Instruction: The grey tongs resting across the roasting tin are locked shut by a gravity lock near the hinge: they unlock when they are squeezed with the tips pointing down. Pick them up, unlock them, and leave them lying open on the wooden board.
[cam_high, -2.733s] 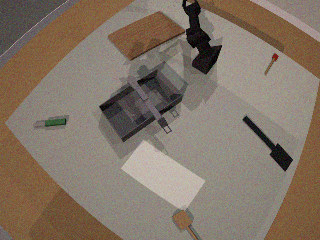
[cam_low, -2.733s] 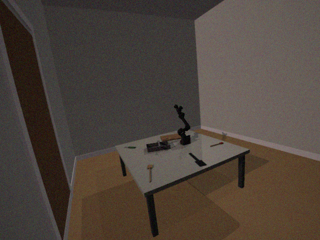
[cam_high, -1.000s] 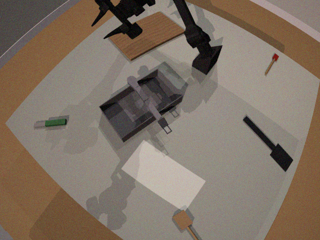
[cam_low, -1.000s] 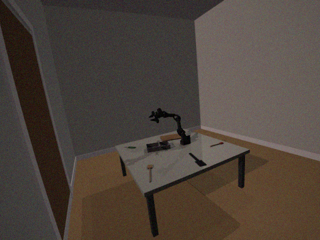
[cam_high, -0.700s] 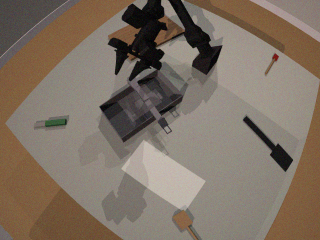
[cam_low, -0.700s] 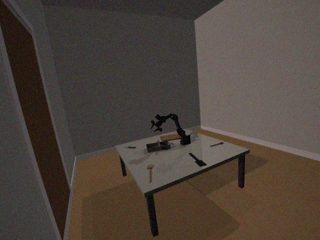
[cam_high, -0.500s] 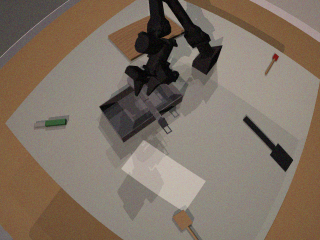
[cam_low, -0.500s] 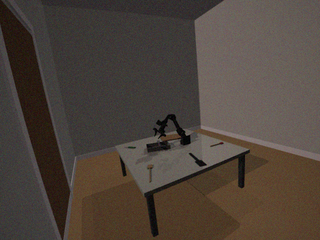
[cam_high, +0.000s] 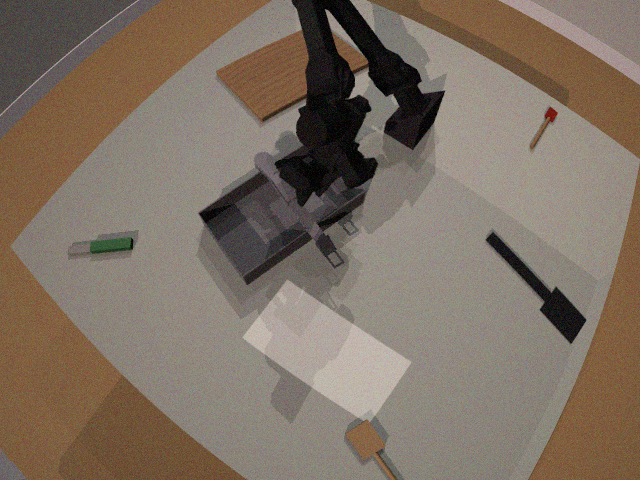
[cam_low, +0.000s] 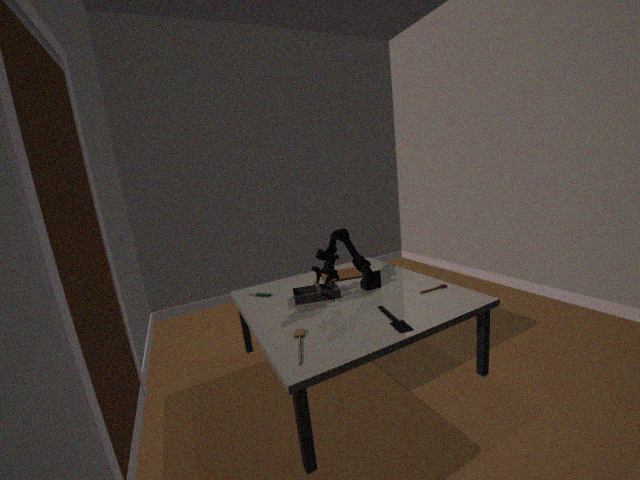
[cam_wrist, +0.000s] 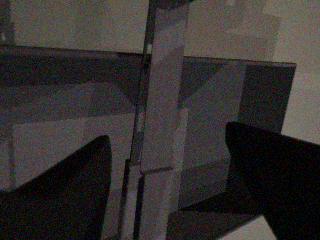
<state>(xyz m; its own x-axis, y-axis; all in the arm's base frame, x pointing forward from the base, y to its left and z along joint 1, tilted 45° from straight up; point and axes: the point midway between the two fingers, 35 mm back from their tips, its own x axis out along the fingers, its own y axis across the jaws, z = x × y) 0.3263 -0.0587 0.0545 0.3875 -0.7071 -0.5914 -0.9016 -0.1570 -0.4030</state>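
The yellow tab is 4 cm below my gripper tip, 3 cm ahead of it and 2 cm to the left of it. From my gripper tip the other things lie so: green-handled tool (40 cm to the right, 30 cm ahead, 9 cm below); wooden board (39 cm behind, 28 cm to the right, 9 cm below); roasting tin (7 cm below, 6 cm to the right, 1 cm ahead).
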